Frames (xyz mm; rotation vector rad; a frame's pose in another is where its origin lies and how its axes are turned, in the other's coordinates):
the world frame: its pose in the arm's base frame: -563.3 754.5 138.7 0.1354 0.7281 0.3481
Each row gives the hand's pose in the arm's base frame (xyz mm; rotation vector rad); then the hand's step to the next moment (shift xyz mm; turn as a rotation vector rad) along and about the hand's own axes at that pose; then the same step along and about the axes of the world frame.
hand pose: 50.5 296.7 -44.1 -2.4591 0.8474 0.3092
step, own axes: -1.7 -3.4 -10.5 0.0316 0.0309 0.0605
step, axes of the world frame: -6.8 -0.1 8.9 0.0472 -0.0225 -0.0537
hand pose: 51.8 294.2 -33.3 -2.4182 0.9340 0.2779
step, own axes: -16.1 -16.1 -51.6 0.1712 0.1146 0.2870
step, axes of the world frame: -38.8 5.3 40.6 0.2491 -0.1082 -0.2259
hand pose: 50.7 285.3 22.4 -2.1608 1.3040 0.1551
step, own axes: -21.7 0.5 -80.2 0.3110 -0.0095 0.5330
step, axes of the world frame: -75.0 -0.8 35.8 0.5552 -0.1507 -0.2236
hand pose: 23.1 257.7 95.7 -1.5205 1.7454 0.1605
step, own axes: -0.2 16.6 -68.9 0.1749 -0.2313 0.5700
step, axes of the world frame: -70.1 -10.1 -2.1 0.6300 -0.1073 0.0247
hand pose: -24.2 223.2 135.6 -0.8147 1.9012 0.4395
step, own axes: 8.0 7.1 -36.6 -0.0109 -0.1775 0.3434
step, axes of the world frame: -34.4 -8.5 -14.1 0.3603 -0.0429 0.1337
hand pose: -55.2 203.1 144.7 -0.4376 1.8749 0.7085
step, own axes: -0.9 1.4 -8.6 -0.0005 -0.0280 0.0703
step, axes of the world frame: -8.4 -1.6 -1.6 0.0717 -0.0012 0.0241
